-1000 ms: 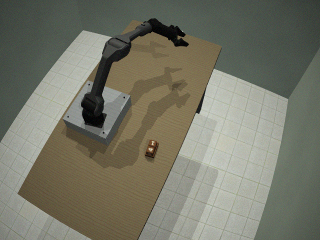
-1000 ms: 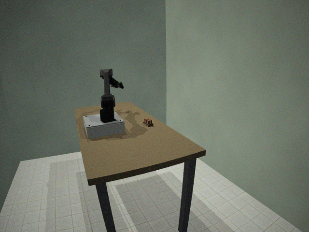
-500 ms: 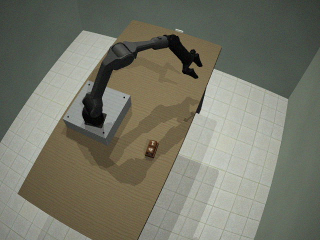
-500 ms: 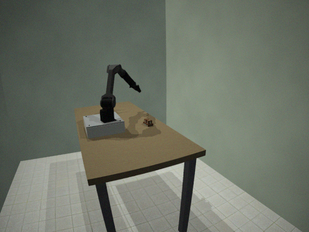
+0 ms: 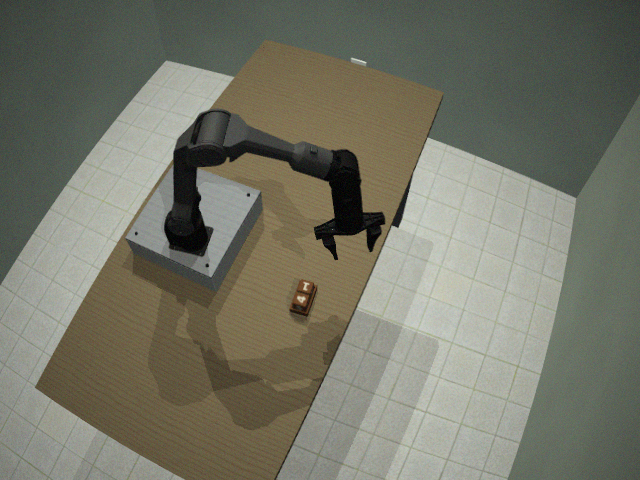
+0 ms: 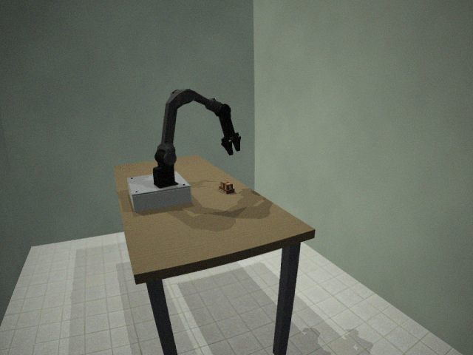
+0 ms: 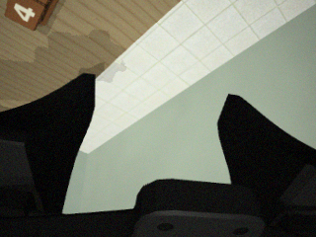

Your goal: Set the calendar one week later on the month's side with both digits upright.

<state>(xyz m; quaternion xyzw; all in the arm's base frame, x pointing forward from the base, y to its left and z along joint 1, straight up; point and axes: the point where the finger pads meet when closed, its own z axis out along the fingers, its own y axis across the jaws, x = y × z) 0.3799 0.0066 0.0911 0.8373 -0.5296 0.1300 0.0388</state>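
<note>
Right now the cube is 10 cm behind my hand, 8 cm to the right of it and 15 cm below it. From my hand the other things lie so: brown tray: 10 cm behind, 6 cm to the right, 16 cm below.
</note>
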